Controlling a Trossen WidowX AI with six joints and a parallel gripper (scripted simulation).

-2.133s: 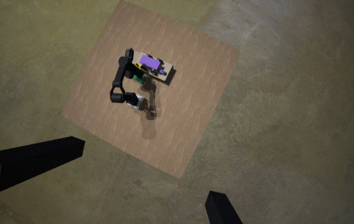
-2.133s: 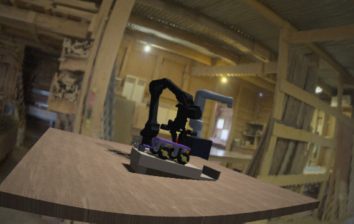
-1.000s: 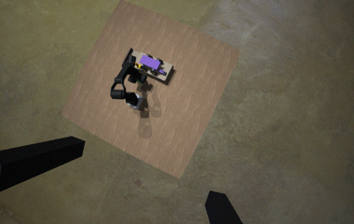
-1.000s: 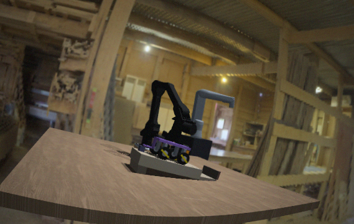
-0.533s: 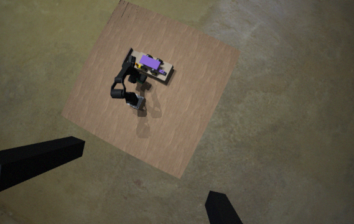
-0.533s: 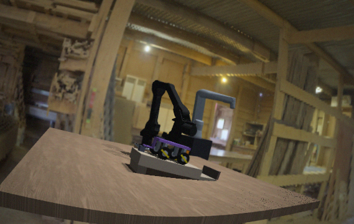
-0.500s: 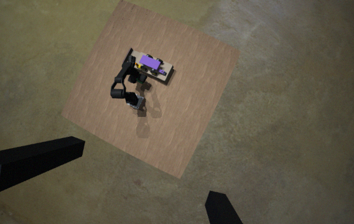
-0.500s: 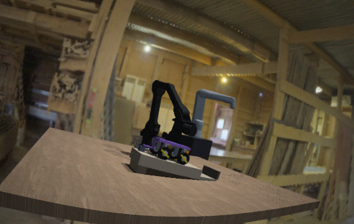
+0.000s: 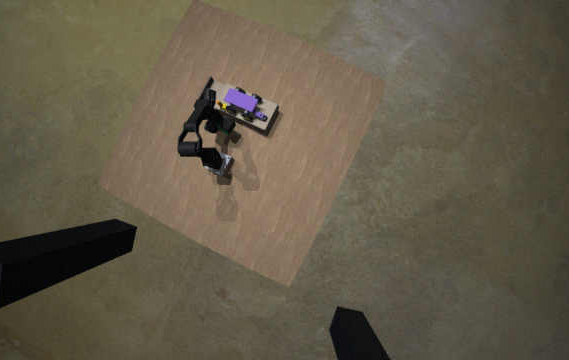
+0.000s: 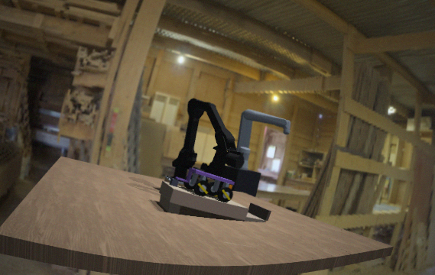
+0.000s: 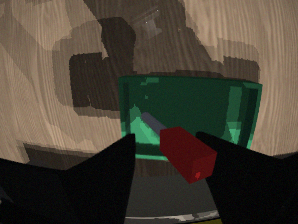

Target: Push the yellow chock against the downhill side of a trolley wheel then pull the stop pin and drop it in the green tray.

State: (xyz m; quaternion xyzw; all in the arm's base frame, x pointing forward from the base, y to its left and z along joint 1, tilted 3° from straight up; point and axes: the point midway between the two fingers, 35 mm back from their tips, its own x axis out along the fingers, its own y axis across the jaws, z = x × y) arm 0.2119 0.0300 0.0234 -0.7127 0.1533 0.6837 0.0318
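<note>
Now: the red-headed stop pin right at my gripper tip. From my gripper tip the other things lie so: green tray: 10 mm ahead, 20 mm to the left, 60 mm below; purple trolley: 120 mm ahead, 80 mm to the right, 60 mm above; yellow chock: 90 mm ahead, 20 mm to the left, 30 mm above.
</note>
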